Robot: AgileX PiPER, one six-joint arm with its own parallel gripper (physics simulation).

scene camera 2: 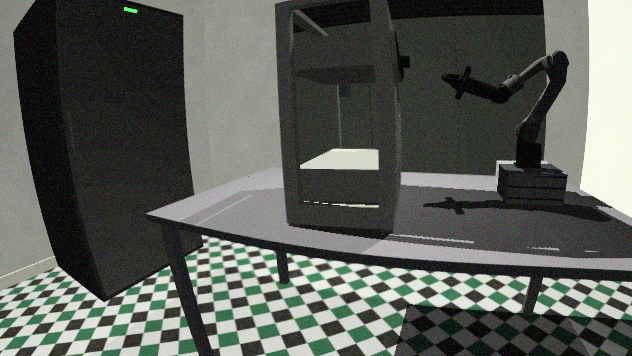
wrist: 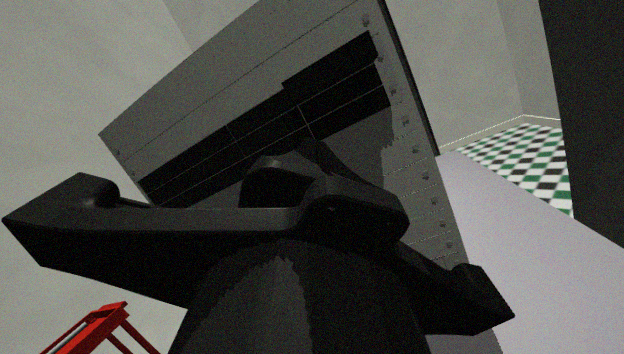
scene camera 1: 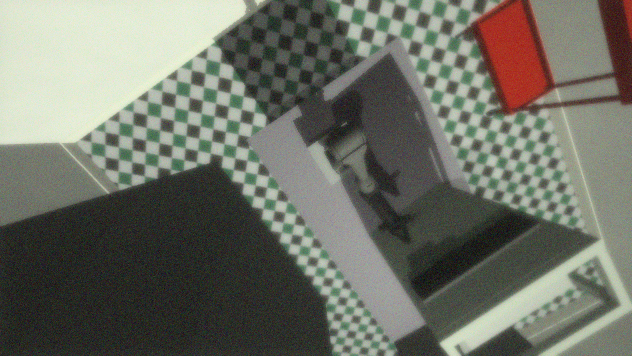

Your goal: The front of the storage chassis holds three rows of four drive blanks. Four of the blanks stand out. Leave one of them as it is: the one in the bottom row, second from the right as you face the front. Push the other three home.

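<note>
The storage chassis front in the wrist view holds black drive blanks (wrist: 220, 140) in rows, seen tilted. The top-row blank at the far right (wrist: 332, 62) stands out from its neighbours. In scene camera 2, a small dark block (scene camera 2: 404, 61) juts from the rack's front side. Whether other blanks stand out is hard to tell in the dark; my gripper covers part of the lower rows, including the area of the bottom row's second blank from the right. My gripper (scene camera 1: 407, 239) (scene camera 2: 444, 77) (wrist: 310, 152) is shut and empty, in the air, clearly apart from the chassis front.
The rack (scene camera 2: 386, 150) (wrist: 425, 200) stands on the table (scene camera 1: 325, 225) (scene camera 2: 250, 205) (wrist: 510, 220). The arm's base block (scene camera 2: 532, 182) is at the table's other end. A tall black cabinet (scene camera 2: 120, 140) stands beyond the table. A red framed object (scene camera 1: 515, 55) (wrist: 95, 327) stands off to the side.
</note>
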